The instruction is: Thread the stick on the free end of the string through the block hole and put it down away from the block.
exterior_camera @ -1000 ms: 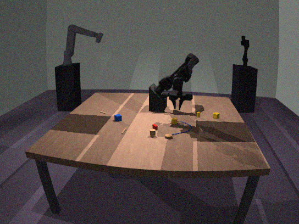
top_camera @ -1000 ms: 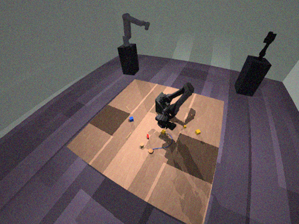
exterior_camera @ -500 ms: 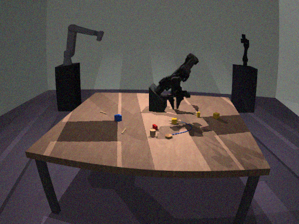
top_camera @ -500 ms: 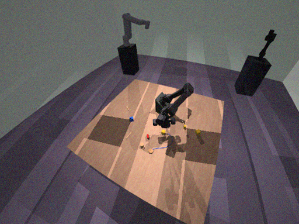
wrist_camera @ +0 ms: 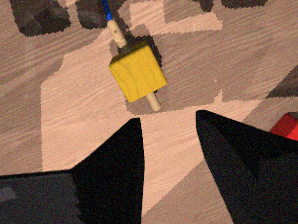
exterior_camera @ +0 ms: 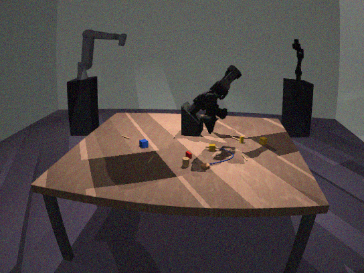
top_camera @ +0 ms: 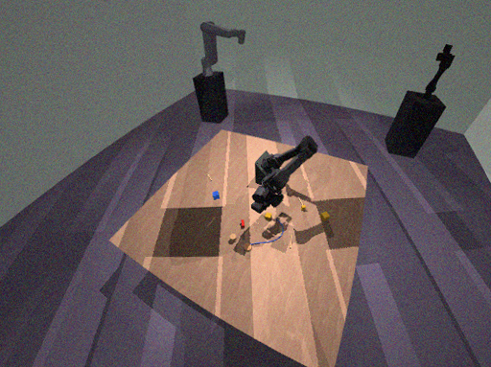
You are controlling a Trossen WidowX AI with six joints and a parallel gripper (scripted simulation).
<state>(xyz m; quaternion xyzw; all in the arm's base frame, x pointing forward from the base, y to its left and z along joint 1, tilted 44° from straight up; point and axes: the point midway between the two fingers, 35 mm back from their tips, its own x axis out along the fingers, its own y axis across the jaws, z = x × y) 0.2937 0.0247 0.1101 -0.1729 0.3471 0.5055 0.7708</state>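
Right now my gripper tip is 11 cm to the left of the red piece, 9 cm above it and 8 cm short of it. From my gripper tip the other things lie so: blue cube 35 cm to the right, 8 cm below, 6 cm behind; wooden cylinder 19 cm ahead, 13 cm to the right, 8 cm below; round wooden button 21 cm ahead, 9 cm below, 4 cm to the right.
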